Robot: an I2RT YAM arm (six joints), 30 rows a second.
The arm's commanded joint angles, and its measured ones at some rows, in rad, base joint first. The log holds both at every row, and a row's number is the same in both.
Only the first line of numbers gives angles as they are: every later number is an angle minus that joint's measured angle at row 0.
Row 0, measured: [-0.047 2.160 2.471 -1.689 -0.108 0.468]
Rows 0 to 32, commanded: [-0.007 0.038 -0.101 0.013 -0.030 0.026]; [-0.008 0.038 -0.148 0.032 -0.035 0.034]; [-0.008 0.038 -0.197 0.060 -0.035 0.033]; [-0.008 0.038 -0.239 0.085 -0.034 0.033]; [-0.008 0.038 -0.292 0.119 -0.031 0.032]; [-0.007 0.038 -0.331 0.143 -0.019 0.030]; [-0.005 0.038 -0.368 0.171 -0.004 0.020]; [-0.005 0.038 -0.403 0.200 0.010 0.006]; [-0.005 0.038 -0.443 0.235 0.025 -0.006]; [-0.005 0.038 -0.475 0.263 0.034 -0.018]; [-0.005 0.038 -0.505 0.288 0.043 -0.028]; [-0.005 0.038 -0.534 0.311 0.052 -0.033]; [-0.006 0.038 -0.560 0.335 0.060 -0.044]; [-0.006 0.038 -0.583 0.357 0.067 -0.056]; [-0.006 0.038 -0.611 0.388 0.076 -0.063]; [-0.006 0.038 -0.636 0.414 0.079 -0.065]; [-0.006 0.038 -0.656 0.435 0.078 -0.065]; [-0.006 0.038 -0.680 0.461 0.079 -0.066]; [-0.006 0.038 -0.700 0.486 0.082 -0.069]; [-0.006 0.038 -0.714 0.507 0.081 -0.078]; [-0.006 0.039 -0.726 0.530 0.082 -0.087]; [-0.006 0.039 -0.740 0.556 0.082 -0.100]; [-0.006 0.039 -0.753 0.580 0.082 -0.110]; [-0.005 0.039 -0.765 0.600 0.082 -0.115]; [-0.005 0.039 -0.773 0.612 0.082 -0.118]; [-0.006 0.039 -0.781 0.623 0.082 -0.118]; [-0.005 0.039 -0.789 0.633 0.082 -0.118]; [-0.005 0.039 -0.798 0.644 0.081 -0.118]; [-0.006 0.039 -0.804 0.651 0.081 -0.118]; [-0.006 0.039 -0.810 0.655 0.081 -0.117]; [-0.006 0.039 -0.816 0.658 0.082 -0.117]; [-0.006 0.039 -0.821 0.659 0.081 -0.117]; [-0.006 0.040 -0.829 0.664 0.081 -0.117]
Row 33, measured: [-0.004 0.033 -0.788 0.653 0.059 -0.110]
